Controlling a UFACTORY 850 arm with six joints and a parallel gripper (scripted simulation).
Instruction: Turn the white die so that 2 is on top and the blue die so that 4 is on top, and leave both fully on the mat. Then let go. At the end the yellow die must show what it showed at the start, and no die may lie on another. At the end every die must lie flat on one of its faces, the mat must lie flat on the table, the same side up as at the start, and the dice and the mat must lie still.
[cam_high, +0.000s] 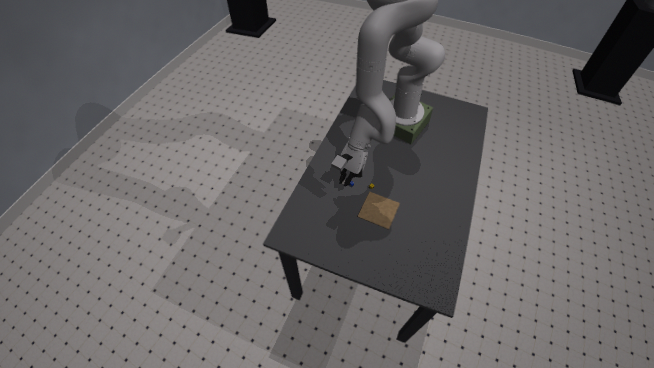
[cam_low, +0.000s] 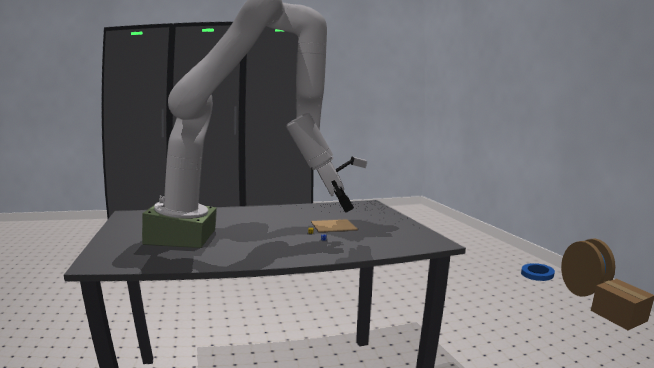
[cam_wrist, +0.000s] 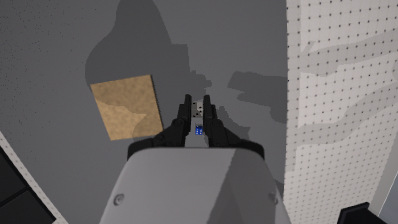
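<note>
The blue die is 7 cm behind my hand, 1 cm to the left of it and 11 cm below it. Also, from my hand: yellow die (9 cm behind, 10 cm to the left, 11 cm below); then white die (2 cm below); then tan mat (2 cm ahead, 16 cm to the left, 12 cm below).
</note>
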